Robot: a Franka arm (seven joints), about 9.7 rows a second.
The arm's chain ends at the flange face. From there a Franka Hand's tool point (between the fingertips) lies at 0.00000 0.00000 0.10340 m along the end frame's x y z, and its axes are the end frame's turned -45 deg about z.
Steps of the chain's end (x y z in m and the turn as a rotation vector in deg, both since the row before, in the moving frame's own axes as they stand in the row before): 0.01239 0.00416 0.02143 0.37 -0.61 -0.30; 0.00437 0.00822 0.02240 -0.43 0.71 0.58; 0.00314 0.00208 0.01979 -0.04 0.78 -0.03; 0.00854 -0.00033 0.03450 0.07 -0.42 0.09; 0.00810 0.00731 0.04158 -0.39 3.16 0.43; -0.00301 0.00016 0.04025 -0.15 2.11 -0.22; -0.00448 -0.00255 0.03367 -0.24 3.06 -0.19; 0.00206 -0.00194 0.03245 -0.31 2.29 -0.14; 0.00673 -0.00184 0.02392 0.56 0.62 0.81; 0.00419 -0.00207 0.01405 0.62 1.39 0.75; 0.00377 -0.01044 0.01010 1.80 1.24 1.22
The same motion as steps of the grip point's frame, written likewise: 0.00551 0.01045 0.02142 0.69 -0.17 -0.30; -0.00237 0.01036 0.02239 -0.81 0.20 0.58; 0.00169 0.00474 0.01978 -0.58 0.52 -0.03; 0.00583 0.00518 0.03450 0.35 -0.25 0.09; 0.00407 0.01544 0.04142 -2.51 1.96 0.43; 0.00026 0.00086 0.04018 -1.60 1.39 -0.22; 0.00224 -0.00077 0.03352 -2.33 1.99 -0.19; 0.00536 0.00340 0.03237 -1.84 1.40 -0.14; 0.00757 0.00354 0.02391 -0.04 0.83 0.81; 0.00698 0.00250 0.01401 -0.54 1.42 0.75; 0.01393 -0.00539 0.01002 0.40 2.15 1.22
